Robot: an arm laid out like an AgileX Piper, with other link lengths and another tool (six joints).
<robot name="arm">
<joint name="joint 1" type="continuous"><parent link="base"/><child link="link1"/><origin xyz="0 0 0.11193" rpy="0 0 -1.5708"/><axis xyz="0 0 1"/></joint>
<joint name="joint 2" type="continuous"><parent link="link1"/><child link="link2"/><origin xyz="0 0 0" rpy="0 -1.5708 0"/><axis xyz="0 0 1"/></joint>
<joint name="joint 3" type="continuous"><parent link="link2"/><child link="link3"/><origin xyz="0.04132 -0.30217 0" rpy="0 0 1.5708"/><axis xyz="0 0 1"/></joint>
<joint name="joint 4" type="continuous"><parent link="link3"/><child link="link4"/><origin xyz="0.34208 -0.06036 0" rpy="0.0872 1.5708 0"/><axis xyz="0 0 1"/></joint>
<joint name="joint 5" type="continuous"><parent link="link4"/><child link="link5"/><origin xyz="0 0 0" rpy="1.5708 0 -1.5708"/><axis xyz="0 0 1"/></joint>
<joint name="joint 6" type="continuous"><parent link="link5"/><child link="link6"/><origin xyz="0 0.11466 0" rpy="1.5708 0 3.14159"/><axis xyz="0 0 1"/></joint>
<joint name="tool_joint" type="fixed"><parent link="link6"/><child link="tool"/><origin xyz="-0.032 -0.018 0.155" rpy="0 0.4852 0.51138"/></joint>
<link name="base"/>
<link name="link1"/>
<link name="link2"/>
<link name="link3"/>
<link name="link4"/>
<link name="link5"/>
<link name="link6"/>
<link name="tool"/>
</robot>
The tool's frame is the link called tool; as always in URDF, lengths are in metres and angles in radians. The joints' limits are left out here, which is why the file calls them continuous.
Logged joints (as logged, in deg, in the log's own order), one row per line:
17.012, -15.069, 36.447, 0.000, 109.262, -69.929
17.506, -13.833, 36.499, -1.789, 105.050, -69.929
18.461, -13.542, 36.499, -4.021, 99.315, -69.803
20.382, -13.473, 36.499, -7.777, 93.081, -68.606
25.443, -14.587, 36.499, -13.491, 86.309, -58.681
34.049, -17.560, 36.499, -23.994, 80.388, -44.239
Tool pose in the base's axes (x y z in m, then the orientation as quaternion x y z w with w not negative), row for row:
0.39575, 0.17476, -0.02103, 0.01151, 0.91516, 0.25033, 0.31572
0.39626, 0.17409, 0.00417, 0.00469, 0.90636, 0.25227, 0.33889
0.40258, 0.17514, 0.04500, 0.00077, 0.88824, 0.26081, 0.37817
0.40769, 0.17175, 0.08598, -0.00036, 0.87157, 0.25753, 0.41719
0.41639, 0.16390, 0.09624, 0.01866, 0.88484, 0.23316, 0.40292
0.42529, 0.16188, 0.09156, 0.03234, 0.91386, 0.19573, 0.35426
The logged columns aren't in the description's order. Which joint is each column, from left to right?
Columns, left to right: joint 4, joint 3, joint 1, joint 6, joint 2, joint 5.
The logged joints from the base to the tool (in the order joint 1, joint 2, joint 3, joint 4, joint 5, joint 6), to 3 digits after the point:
36.447, 109.262, -15.069, 17.012, -69.929, 0.000
36.499, 105.050, -13.833, 17.506, -69.929, -1.789
36.499, 99.315, -13.542, 18.461, -69.803, -4.021
36.499, 93.081, -13.473, 20.382, -68.606, -7.777
36.499, 86.309, -14.587, 25.443, -58.681, -13.491
36.499, 80.388, -17.560, 34.049, -44.239, -23.994

